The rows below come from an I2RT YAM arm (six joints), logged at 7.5 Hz.
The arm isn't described. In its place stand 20 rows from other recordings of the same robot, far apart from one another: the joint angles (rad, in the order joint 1, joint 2, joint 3, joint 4, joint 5, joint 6), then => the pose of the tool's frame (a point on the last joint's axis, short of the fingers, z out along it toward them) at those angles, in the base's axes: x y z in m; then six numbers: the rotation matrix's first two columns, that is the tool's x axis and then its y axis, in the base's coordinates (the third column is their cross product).
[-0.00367 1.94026 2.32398 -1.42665 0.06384 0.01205] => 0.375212 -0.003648 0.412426 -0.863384 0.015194 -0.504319 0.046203 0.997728 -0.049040
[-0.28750 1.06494 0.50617 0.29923 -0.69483 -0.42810] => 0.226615 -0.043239 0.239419 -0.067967 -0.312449 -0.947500 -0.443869 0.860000 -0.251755
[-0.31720 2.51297 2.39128 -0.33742 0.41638 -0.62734] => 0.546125 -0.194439 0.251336 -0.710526 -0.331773 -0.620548 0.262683 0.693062 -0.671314
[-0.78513 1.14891 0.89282 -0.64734 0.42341 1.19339] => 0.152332 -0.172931 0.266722 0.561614 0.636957 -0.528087 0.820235 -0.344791 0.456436
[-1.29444 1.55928 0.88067 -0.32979 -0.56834 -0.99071] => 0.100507 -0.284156 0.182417 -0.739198 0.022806 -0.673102 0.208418 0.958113 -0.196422
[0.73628 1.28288 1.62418 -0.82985 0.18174 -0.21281] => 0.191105 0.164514 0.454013 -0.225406 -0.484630 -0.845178 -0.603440 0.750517 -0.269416
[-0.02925 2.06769 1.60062 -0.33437 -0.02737 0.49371] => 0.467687 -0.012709 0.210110 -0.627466 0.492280 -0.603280 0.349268 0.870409 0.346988
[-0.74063 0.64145 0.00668 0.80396 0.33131 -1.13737] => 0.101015 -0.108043 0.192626 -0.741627 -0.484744 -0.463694 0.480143 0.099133 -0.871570
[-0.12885 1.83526 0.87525 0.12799 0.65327 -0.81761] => 0.341875 -0.066114 0.126424 -0.871993 -0.471167 -0.132778 -0.187455 0.571967 -0.798571
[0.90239 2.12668 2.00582 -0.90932 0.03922 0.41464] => 0.289985 0.364975 0.273829 -0.797218 -0.360015 -0.484596 -0.492245 0.852360 0.176568
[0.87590 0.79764 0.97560 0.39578 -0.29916 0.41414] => 0.092374 0.127200 0.463501 -0.040980 0.551381 -0.833247 -0.956899 0.218315 0.191526
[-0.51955 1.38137 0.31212 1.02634 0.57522 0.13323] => 0.202592 -0.138186 0.182345 0.081104 0.082014 -0.993326 0.885462 0.451607 0.109584
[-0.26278 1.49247 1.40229 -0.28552 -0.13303 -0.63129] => 0.339610 -0.086465 0.374285 -0.367672 -0.506863 -0.779684 -0.097458 0.854794 -0.509734
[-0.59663 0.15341 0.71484 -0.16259 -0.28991 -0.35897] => 0.033988 -0.010782 0.377055 0.188186 -0.534775 -0.823773 0.412926 0.804105 -0.427676
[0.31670 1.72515 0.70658 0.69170 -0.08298 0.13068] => 0.325852 0.109897 0.162104 -0.352674 0.021074 -0.935509 -0.341912 0.927716 0.149795
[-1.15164 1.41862 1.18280 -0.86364 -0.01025 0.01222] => 0.115098 -0.257424 0.277901 -0.351447 0.818798 -0.453932 0.915853 0.401244 0.014680
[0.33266 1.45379 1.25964 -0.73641 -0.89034 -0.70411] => 0.273325 0.123711 0.309994 -0.160616 -0.486399 -0.858847 -0.981794 0.168134 0.088388
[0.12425 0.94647 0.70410 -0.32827 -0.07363 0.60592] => 0.208126 0.028633 0.267995 -0.545961 0.504201 -0.669110 0.153179 0.845251 0.511944
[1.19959 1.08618 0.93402 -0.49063 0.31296 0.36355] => 0.095318 0.214661 0.304613 -0.486718 -0.317709 -0.813736 -0.667808 0.735838 0.112139
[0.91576 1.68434 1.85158 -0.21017 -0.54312 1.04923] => 0.220485 0.317225 0.471263 -0.874390 0.080204 -0.478549 -0.472309 0.085342 0.877292
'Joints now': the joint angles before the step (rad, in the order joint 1, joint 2, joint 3, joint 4, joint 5, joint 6). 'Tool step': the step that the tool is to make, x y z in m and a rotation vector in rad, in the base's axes. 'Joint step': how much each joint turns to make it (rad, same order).
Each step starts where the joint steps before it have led.
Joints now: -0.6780 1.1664 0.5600 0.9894 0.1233 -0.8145
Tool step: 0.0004 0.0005 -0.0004 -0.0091 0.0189 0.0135
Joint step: -0.0002 -0.0025 0.0000 -0.0102 -0.0198 -0.0126
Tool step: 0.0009 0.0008 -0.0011 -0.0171 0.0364 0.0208
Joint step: 0.0002 -0.0033 0.0000 -0.0186 -0.0322 -0.0264
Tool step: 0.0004 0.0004 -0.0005 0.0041 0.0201 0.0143
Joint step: -0.0001 -0.0057 0.0025 -0.0262 -0.0168 -0.0039
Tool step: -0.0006 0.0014 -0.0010 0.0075 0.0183 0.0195
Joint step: 0.0000 -0.0119 -0.0024 -0.0285 -0.0203 0.0010
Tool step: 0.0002 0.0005 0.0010 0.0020 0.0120 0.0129
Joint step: 0.0001 -0.0063 0.0054 -0.0223 -0.0141 -0.0017
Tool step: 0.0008 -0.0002 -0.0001 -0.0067 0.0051 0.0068
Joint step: 0.0001 0.0040 0.0016 0.0027 -0.0090 -0.0060
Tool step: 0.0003 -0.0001 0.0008 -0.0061 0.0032 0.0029
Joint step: -0.0003 0.0006 0.0031 -0.0011 -0.0051 -0.0054
